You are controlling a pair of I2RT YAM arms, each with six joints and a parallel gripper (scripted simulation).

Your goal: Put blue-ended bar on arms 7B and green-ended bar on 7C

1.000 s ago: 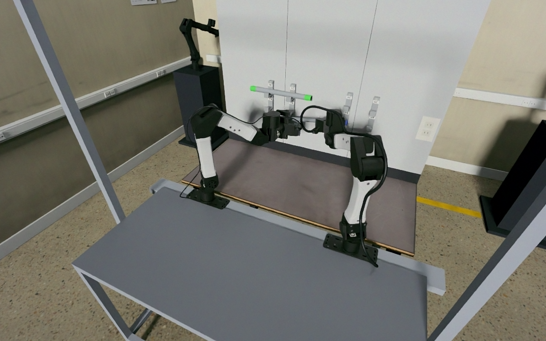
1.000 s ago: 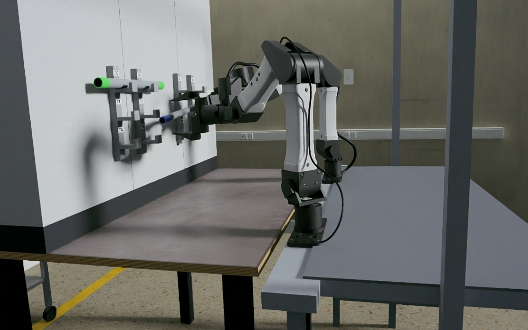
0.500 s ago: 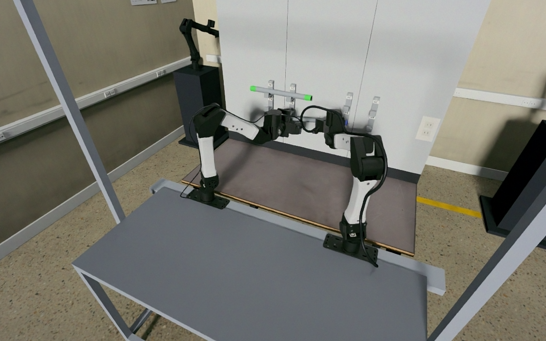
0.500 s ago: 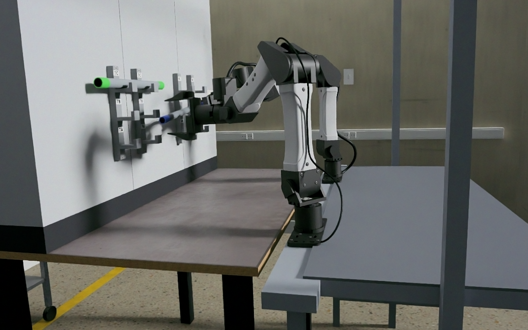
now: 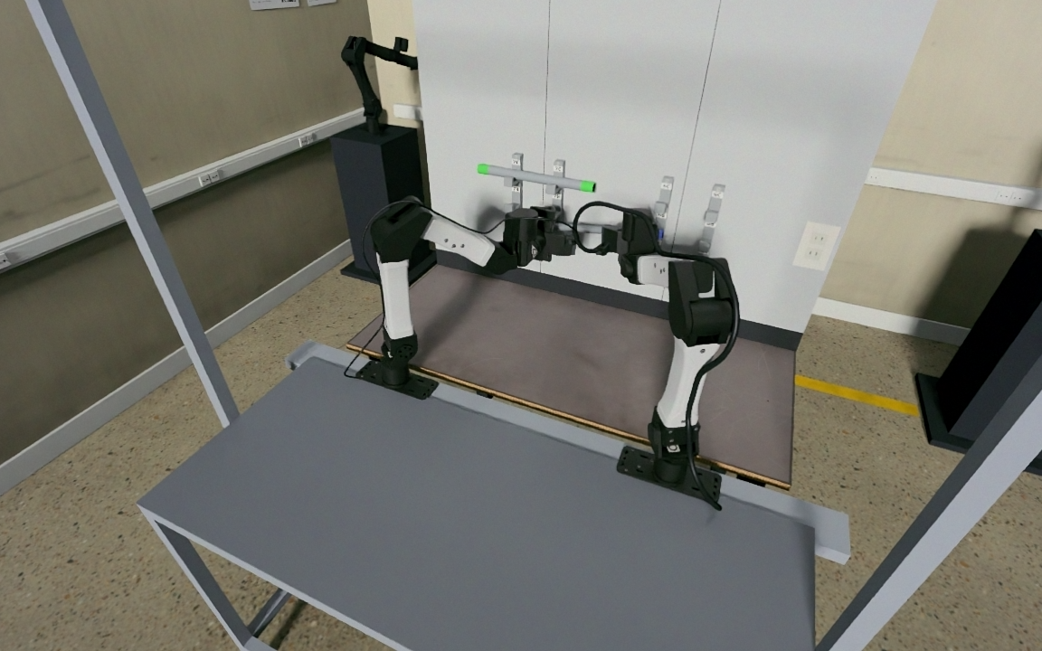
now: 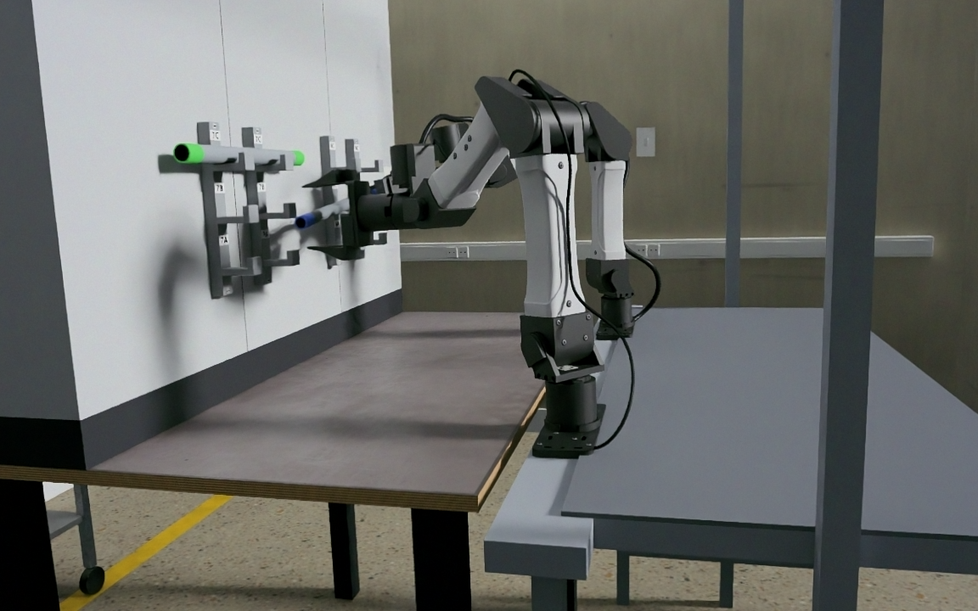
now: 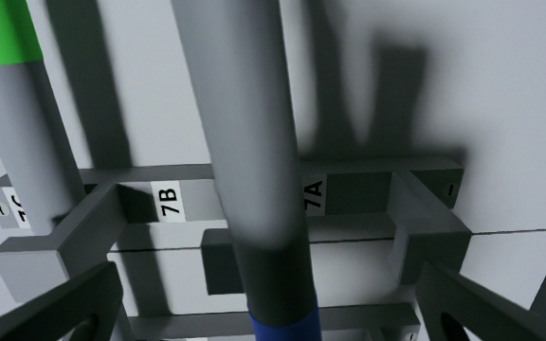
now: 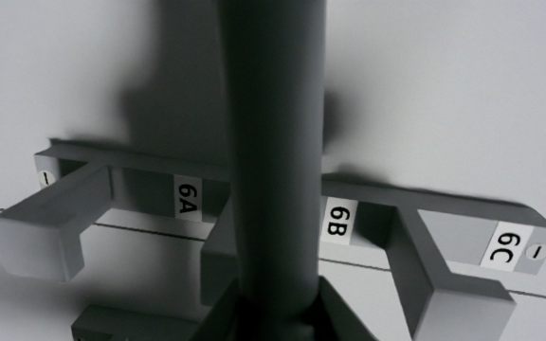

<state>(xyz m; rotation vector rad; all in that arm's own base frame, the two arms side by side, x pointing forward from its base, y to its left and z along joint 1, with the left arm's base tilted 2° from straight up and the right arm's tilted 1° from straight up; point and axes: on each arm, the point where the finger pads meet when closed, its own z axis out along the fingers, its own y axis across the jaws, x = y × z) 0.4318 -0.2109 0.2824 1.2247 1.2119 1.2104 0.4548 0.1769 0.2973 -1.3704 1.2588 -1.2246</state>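
Right now my left hand is 10 cm below the green-ended bar, 7 cm to the right of it and 6 cm short of it. Also, from my left hand: blue-ended bar 13 cm to the right, 1 cm above; then white wall panel 21 cm ahead, 18 cm above, 12 cm to the right; then wall socket plate 63 cm to the right, 11 cm ahead, 3 cm above.
Now: right hand 130 mm to the right of the blue-ended bar and 20 mm above it. Also, from my right hand: white wall panel (200 mm ahead, 140 mm to the left, 150 mm above); then wall socket plate (100 mm ahead, 370 mm to the right); then green-ended bar (50 mm ahead, 330 mm to the left, 70 mm above).
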